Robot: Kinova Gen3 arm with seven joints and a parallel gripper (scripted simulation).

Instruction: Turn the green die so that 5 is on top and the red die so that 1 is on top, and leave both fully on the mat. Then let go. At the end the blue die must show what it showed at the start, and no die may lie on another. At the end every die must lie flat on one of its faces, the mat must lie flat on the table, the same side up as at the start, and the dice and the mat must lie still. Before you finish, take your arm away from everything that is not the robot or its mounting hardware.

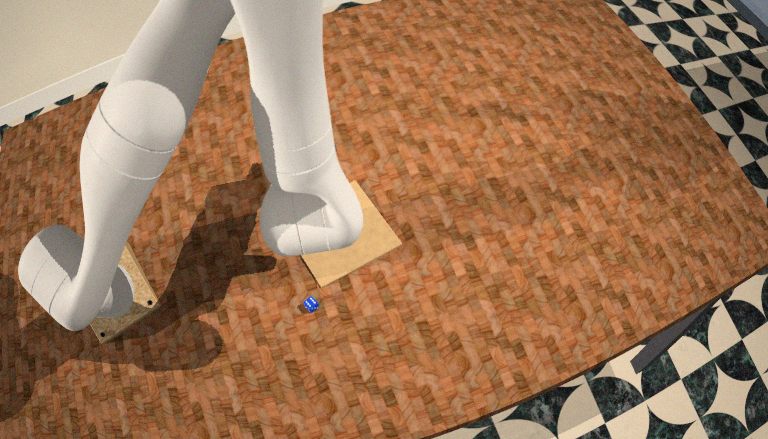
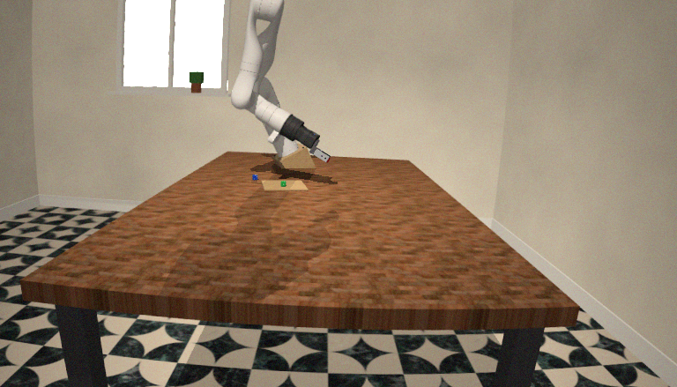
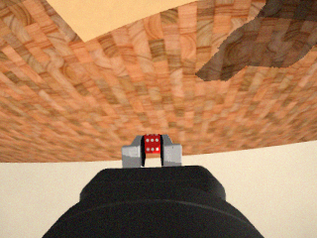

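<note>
The tan mat is 2 cm behind my hand, 13 cm to the right of it and 10 cm below it. The rest, counted from my hand: green die 1 cm ahead, 13 cm to the right, 9 cm below; then red die 1 cm to the left, 1 cm below; then blue die 11 cm behind, 22 cm to the right, 10 cm below.
</note>
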